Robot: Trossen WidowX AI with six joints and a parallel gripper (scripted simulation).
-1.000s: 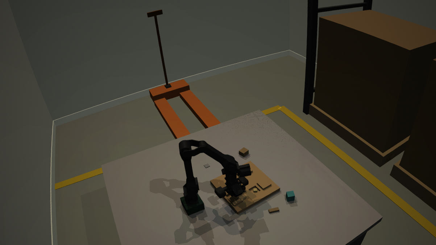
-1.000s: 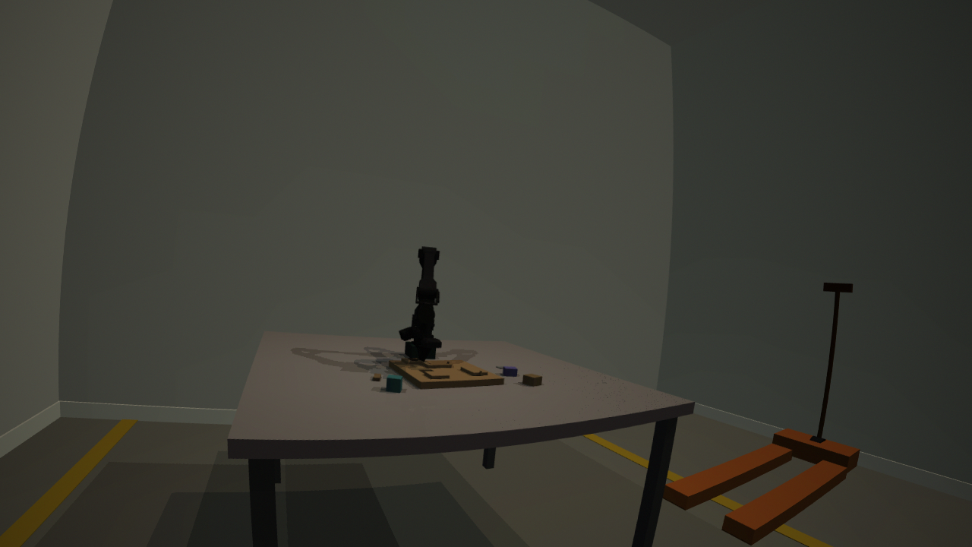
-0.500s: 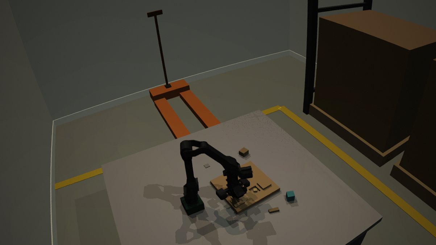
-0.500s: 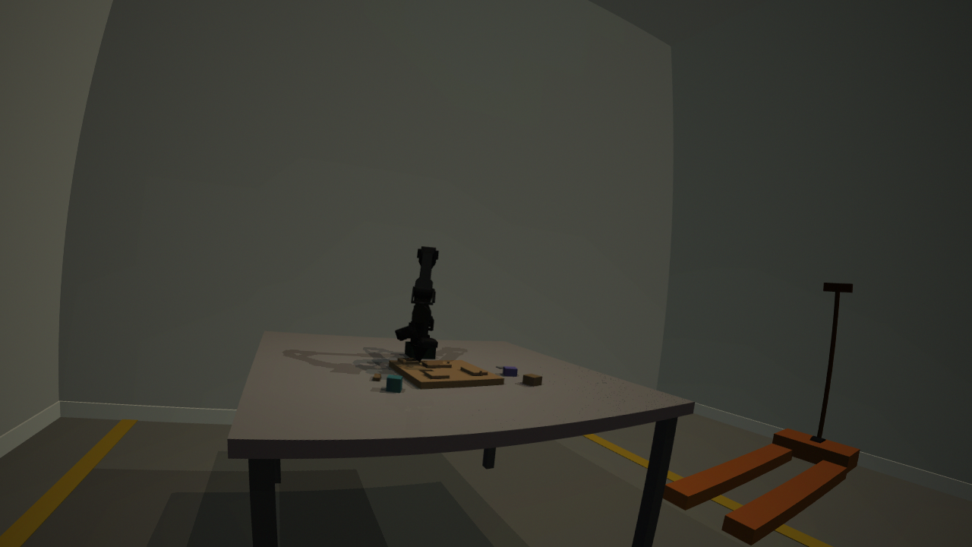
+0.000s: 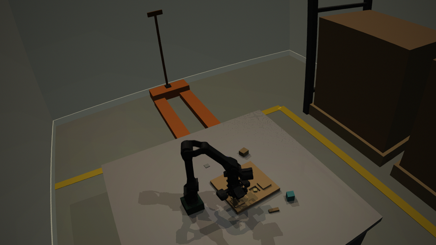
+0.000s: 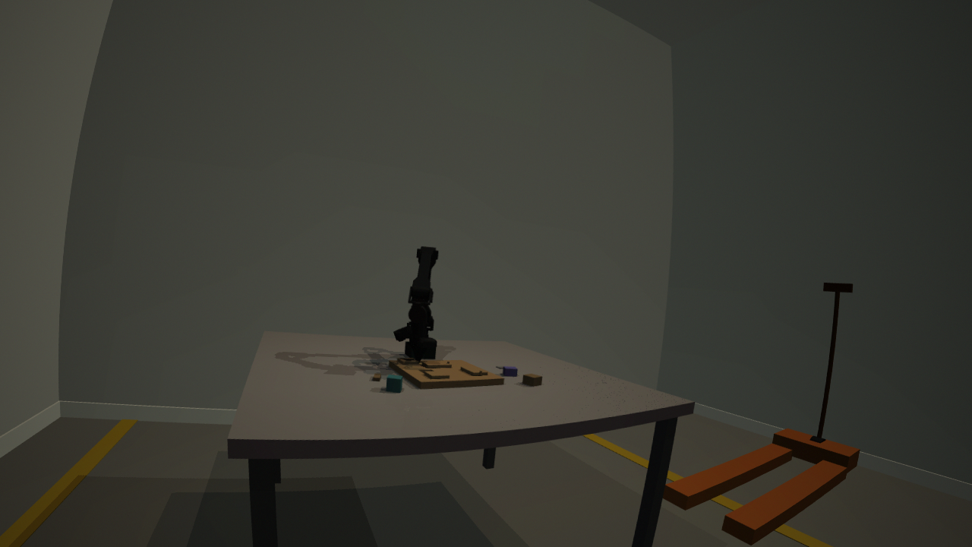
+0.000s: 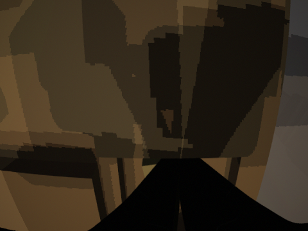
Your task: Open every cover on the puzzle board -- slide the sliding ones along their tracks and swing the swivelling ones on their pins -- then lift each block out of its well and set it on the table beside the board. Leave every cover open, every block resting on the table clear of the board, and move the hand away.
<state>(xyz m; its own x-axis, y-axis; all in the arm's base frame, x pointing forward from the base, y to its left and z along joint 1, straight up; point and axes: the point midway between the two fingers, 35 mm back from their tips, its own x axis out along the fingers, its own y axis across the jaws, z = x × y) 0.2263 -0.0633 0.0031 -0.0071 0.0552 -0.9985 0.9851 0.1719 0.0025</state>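
My gripper tip is 100 mm short of the wooden puzzle board and 60 mm to the right of it. Also, from my gripper tip: purple block 320 mm to the left, 90 mm ahead, 10 mm below; teal block 290 mm ahead, 140 mm to the right; small flat brown piece 170 mm to the right, 160 mm ahead, 20 mm below.
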